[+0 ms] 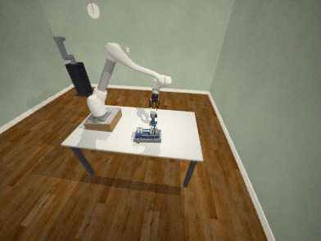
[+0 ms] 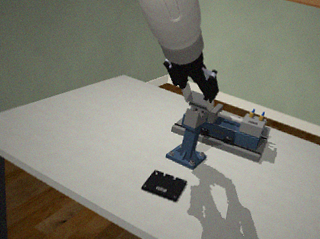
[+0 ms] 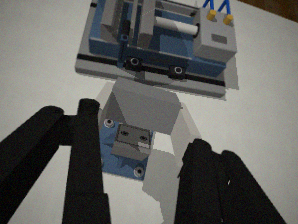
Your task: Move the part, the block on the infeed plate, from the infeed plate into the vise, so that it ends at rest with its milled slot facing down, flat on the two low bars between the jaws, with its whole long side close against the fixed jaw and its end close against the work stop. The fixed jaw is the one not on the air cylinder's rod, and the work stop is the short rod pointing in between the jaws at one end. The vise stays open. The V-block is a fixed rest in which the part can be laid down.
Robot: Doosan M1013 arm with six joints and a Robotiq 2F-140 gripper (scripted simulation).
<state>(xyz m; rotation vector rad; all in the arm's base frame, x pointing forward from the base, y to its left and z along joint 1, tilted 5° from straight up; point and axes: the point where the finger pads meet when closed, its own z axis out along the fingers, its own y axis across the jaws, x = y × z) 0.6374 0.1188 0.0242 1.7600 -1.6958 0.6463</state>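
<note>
Now: hand 14 cm above the blue v-block stand and 1 cm to the left of it. Round my hand: part 2 cm to the right, 2 cm below; work stop 18 cm to the right, 11 cm below, 5 cm ahead; blue foot 19 cm below, 1 cm to the right.
</note>
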